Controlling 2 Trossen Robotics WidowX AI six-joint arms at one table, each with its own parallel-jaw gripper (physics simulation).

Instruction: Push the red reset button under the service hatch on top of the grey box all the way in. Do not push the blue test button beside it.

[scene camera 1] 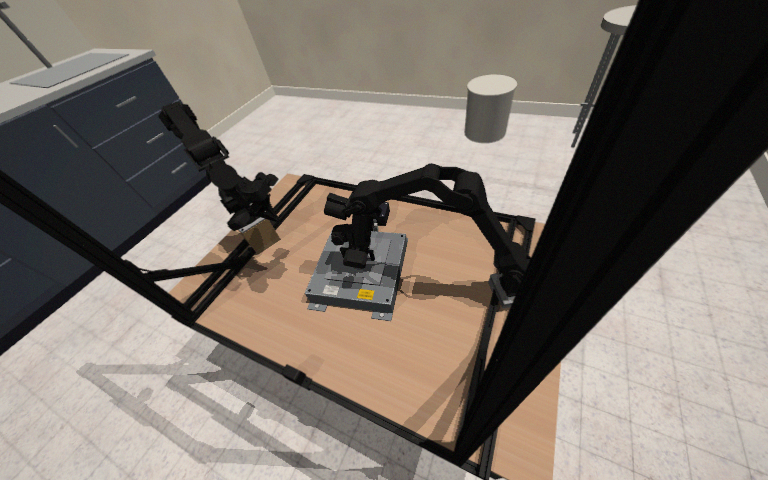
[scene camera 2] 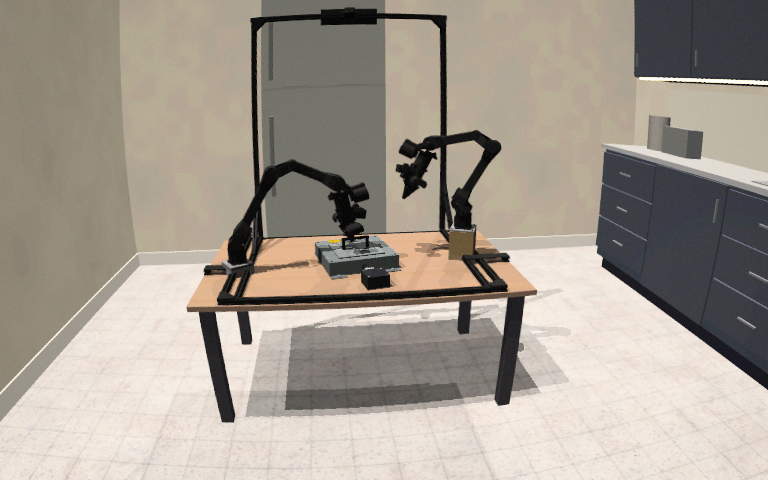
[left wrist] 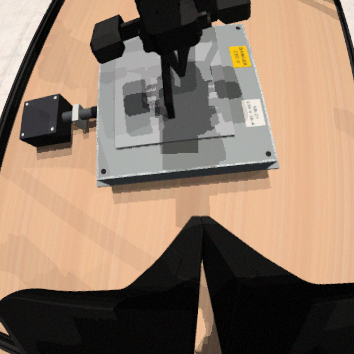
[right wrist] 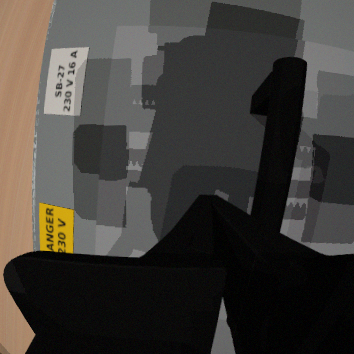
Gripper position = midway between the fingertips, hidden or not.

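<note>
Grey box [scene camera 2: 374,269] visible in scene camera 2. Service hatch [scene camera 1: 372,274] visible in scene camera 1, also in scene camera 2 [scene camera 2: 343,249], the left wrist view [left wrist: 152,104] and the right wrist view [right wrist: 254,118]. Right gripper [scene camera 1: 357,259] shut, touching the service hatch; this gripper appears in scene camera 2 [scene camera 2: 352,241], the left wrist view [left wrist: 181,74] and the right wrist view [right wrist: 206,203] as well. Left gripper [scene camera 1: 278,220] shut, holding nothing; this gripper is visible too in scene camera 2 [scene camera 2: 403,198] and the left wrist view [left wrist: 199,223].
</note>
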